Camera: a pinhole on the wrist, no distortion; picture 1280 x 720 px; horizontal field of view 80.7 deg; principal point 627.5 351.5 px. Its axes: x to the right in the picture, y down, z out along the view. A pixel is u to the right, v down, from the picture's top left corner.
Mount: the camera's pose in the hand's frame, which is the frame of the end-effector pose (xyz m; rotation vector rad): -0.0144 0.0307 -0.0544 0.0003 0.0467 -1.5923
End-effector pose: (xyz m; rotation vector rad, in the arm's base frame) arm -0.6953 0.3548 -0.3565 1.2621 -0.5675 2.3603
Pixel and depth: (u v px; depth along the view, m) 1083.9 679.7 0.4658
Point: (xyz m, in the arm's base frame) -0.3835 0.4027 0.0544
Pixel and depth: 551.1 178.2 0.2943
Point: -0.5206 0.1716 -0.3032
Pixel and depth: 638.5 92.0 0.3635
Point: -0.4254 0.1562 -0.3093
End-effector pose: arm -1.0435 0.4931 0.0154 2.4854 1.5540 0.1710
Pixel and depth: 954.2 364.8 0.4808
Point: -1.1240 0.5310 -0.4375
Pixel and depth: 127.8 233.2 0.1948
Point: -0.8945 0.3785 -0.0890
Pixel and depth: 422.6 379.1 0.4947
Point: -0.8121 0.3989 -0.3808
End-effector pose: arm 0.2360 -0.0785 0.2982 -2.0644 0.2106 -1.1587
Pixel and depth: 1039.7 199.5 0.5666
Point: 0.5069 0.4521 0.2593
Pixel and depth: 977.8 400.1 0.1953
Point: 0.3323 0.0401 0.3012
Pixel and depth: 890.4 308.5 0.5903
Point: 0.5952 0.3538 0.2388
